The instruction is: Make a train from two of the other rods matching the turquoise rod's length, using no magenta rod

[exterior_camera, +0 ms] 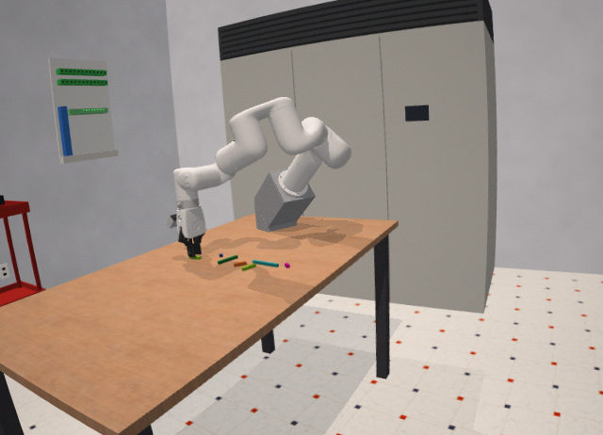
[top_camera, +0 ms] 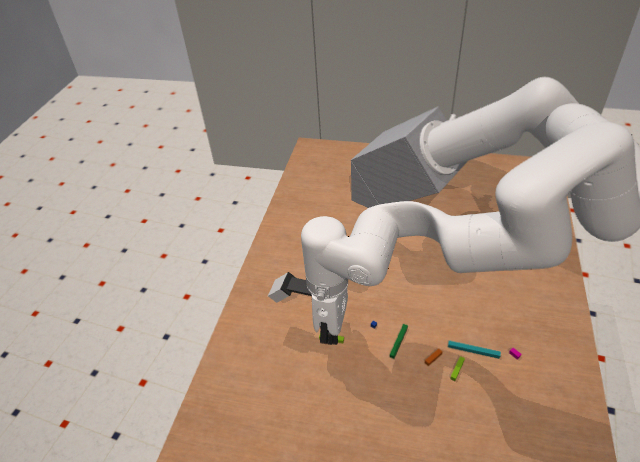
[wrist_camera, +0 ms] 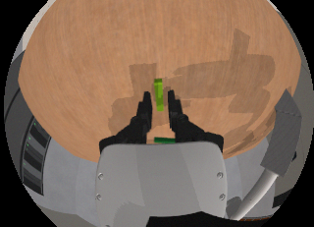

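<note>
My hand is 200 mm to the right of the orange rod, 30 mm past it and 30 mm above it. The rest, counted from my hand: turquoise rod 270 mm to the left, 80 mm behind, 30 mm below; then green rod 130 mm to the left, 40 mm behind, 30 mm below; then small blue rod 70 mm to the left, 60 mm behind, 30 mm below.
</note>
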